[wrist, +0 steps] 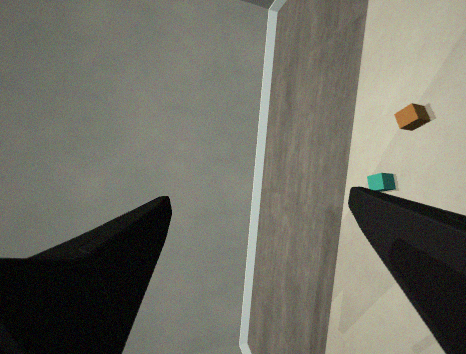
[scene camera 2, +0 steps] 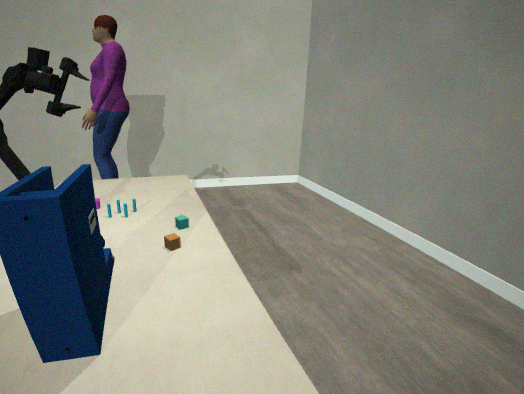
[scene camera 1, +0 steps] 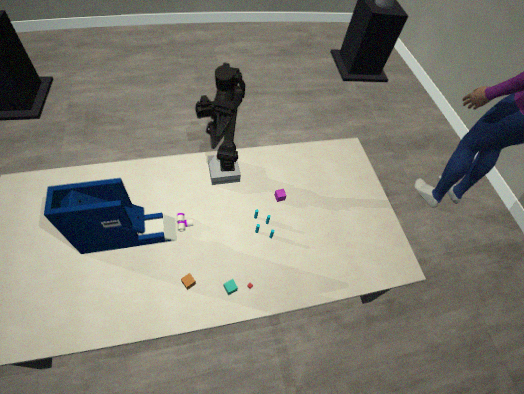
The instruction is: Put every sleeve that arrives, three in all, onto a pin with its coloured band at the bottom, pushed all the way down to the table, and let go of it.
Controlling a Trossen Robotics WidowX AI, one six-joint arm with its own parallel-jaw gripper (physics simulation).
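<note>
White sleeves with purple bands [scene camera 1: 181, 221] lie close together on the table just off the end of the blue chute; they are too small to count surely or to tell which end each band is on. Four teal pins stand upright and bare: two in the back pair [scene camera 1: 256, 214] [scene camera 1: 268, 219] and two in the front pair [scene camera 1: 257, 228] [scene camera 1: 272, 233]. The pins also show in scene camera 2, one of them at the right [scene camera 2: 134, 205]. My gripper [scene camera 2: 84, 93] [wrist: 258, 200] is open and empty, high above the table and far from sleeves and pins.
The blue chute [scene camera 1: 100, 225] [scene camera 2: 40, 260] stands at the left of the table [scene camera 1: 310, 280]. A purple cube [scene camera 1: 280, 195] lies behind the pins. An orange cube [scene camera 1: 188, 281] [scene camera 2: 172, 242] [wrist: 411, 117], a teal cube [scene camera 1: 230, 286] [scene camera 2: 182, 222] [wrist: 381, 182] and a small red cube [scene camera 1: 250, 285] lie towards the front.
</note>
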